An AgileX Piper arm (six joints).
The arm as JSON. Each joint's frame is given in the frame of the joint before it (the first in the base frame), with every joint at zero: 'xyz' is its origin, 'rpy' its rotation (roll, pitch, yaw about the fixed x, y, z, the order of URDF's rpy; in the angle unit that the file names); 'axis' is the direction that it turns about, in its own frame. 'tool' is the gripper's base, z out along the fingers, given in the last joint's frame.
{
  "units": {
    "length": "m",
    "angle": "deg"
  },
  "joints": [
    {
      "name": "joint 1",
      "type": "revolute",
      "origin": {
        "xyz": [
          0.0,
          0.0,
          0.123
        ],
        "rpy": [
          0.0,
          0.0,
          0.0
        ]
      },
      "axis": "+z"
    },
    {
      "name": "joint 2",
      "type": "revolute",
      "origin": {
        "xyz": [
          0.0,
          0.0,
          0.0
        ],
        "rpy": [
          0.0,
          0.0,
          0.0
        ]
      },
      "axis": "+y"
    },
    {
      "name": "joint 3",
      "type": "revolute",
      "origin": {
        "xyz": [
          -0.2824,
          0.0,
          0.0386
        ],
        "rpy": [
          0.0,
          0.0,
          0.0
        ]
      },
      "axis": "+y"
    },
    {
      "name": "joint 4",
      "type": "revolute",
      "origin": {
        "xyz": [
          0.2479,
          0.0,
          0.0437
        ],
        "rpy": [
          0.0,
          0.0,
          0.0
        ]
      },
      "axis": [
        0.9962,
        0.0,
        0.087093
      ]
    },
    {
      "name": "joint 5",
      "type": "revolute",
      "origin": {
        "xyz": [
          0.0,
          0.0,
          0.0
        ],
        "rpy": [
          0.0,
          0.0,
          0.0
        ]
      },
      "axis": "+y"
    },
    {
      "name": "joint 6",
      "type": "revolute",
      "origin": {
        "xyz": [
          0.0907,
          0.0,
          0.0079
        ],
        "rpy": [
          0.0,
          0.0,
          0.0
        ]
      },
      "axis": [
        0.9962,
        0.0,
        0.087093
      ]
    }
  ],
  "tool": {
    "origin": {
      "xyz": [
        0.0,
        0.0,
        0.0
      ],
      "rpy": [
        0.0,
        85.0,
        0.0
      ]
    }
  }
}
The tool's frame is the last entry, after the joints.
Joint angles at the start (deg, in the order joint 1, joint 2, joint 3, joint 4, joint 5, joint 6):
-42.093 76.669 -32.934 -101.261 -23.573 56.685
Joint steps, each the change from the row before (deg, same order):
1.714 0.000 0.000 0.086 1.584 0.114
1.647 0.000 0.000 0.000 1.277 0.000
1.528 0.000 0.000 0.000 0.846 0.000
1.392 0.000 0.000 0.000 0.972 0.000
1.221 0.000 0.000 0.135 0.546 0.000
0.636 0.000 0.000 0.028 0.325 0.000
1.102 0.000 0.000 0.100 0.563 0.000
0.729 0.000 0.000 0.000 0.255 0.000
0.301 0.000 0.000 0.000 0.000 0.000
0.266 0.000 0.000 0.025 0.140 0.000
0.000 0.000 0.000 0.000 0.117 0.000
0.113 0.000 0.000 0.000 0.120 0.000
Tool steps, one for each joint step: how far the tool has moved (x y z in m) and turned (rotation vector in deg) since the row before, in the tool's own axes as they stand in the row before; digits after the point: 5 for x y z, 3 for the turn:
-0.00312 0.00332 0.00208 0.150 0.268 -0.896
-0.00322 0.00357 0.00187 -0.065 0.129 -1.051
-0.00333 0.00378 0.00164 -0.333 -0.081 -0.977
-0.00289 0.00318 0.00143 -0.128 0.025 -0.892
-0.00288 0.00317 0.00120 -0.340 -0.190 -0.655
-0.00146 0.00161 0.00062 -0.149 -0.067 -0.381
-0.00255 0.00278 0.00104 -0.248 -0.134 -0.611
-0.00177 0.00202 0.00067 -0.272 -0.138 -0.468
-0.00082 0.00097 0.00028 -0.200 -0.115 -0.193
-0.00062 0.00066 0.00024 -0.056 -0.031 -0.147
0.00010 -0.00016 0.00000 0.098 0.064 0.000
-0.00021 0.00020 0.00010 0.025 0.022 -0.073

